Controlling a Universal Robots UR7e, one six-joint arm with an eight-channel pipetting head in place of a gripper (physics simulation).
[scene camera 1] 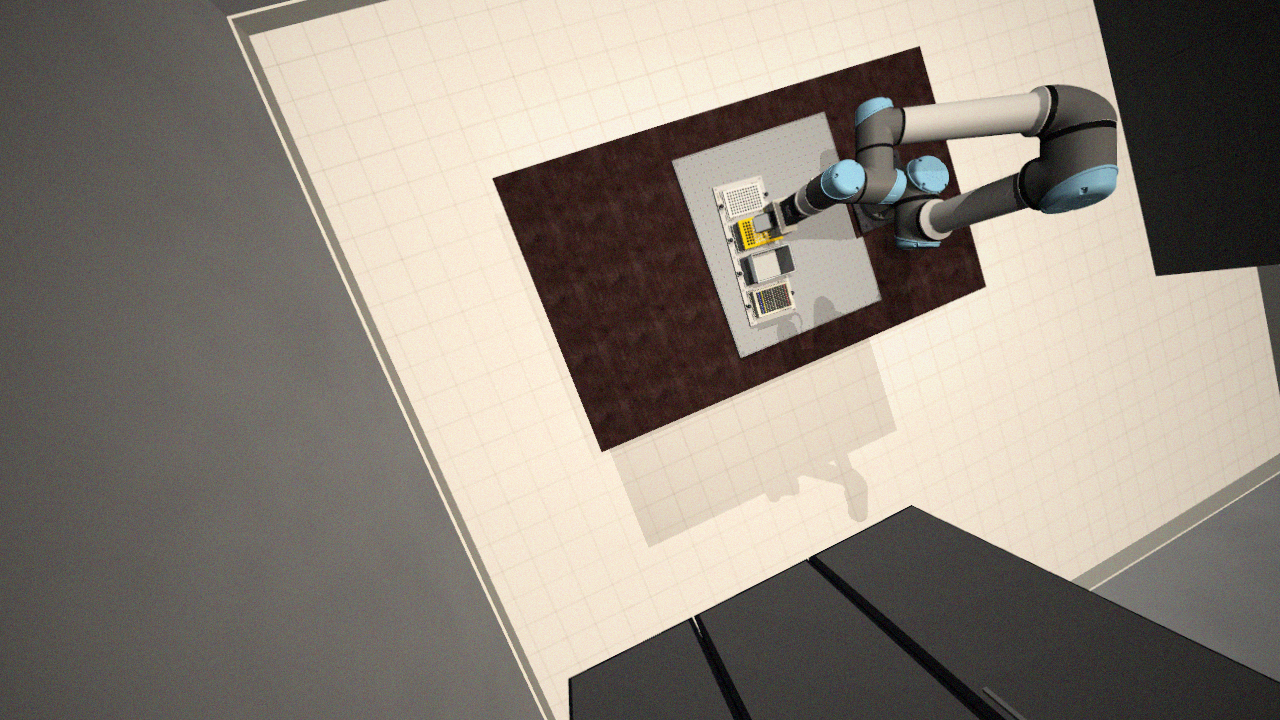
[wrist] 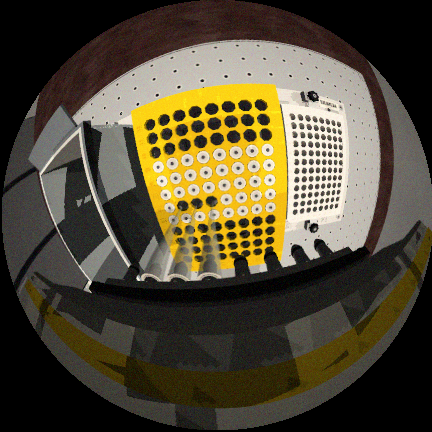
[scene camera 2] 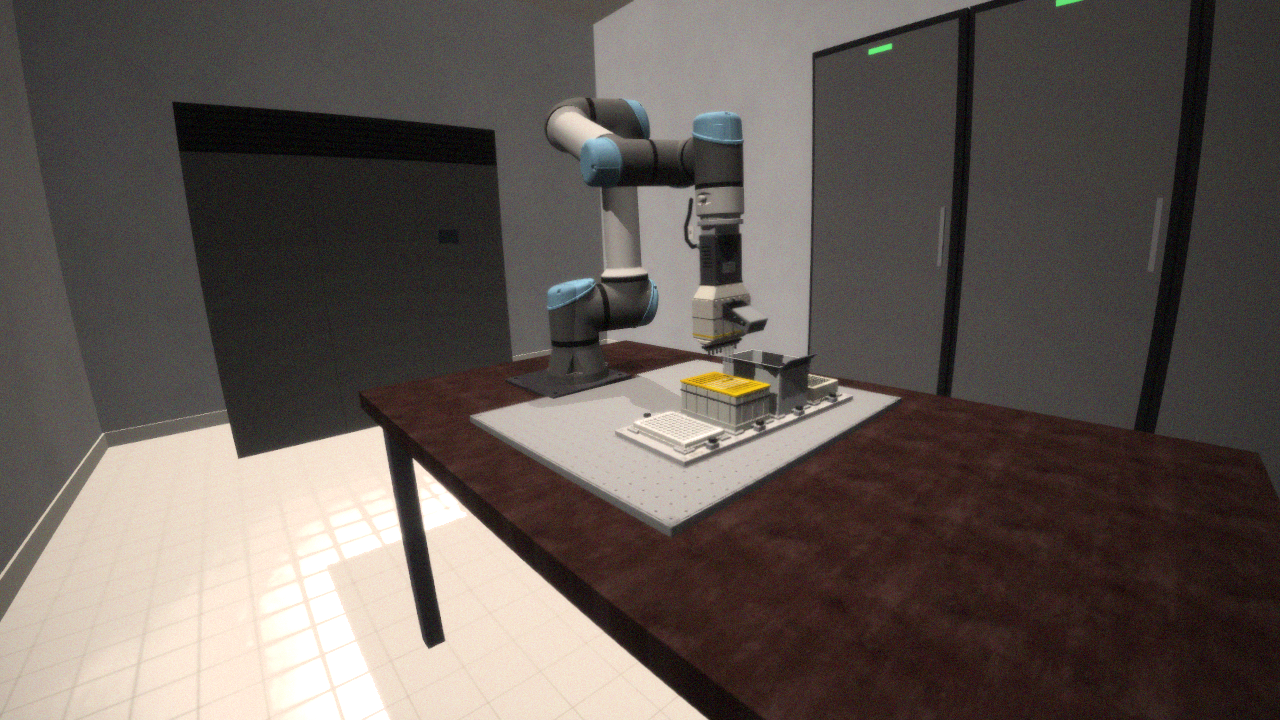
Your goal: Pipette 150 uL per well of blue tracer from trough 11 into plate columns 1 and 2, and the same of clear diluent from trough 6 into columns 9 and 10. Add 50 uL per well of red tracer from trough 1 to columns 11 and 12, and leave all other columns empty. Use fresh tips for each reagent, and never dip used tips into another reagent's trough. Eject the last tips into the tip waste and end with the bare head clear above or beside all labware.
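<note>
My pipetting head (scene camera 2: pixel 721 349) (wrist: pixel 225 272) hangs clear above the arm-side end of the yellow tip rack (scene camera 1: pixel 746 234) (scene camera 2: pixel 725 385) (wrist: pixel 210 95). In the wrist view three neighbouring nozzles carry clear tips (wrist: pixel 178 272); one nozzle left of them and several to the right are bare. The rack has empty rows at both ends and white tips between; one tip row has three empty holes. The white plate (scene camera 1: pixel 742 198) (scene camera 2: pixel 678 428) (wrist: pixel 316 165) lies beside the rack; its well contents cannot be read. The trough rack (scene camera 1: pixel 772 300) (scene camera 2: pixel 821 385) shows coloured rows.
The grey tip waste bin (scene camera 1: pixel 785 259) (scene camera 2: pixel 785 385) stands tall between the tip rack and the trough rack; its rim rises above the tip rack. Black knobs (scene camera 2: pixel 713 442) (wrist: pixel 313 95) stand along the base plate. The labware sits on a grey perforated board (scene camera 1: pixel 814 331) (scene camera 2: pixel 572 452).
</note>
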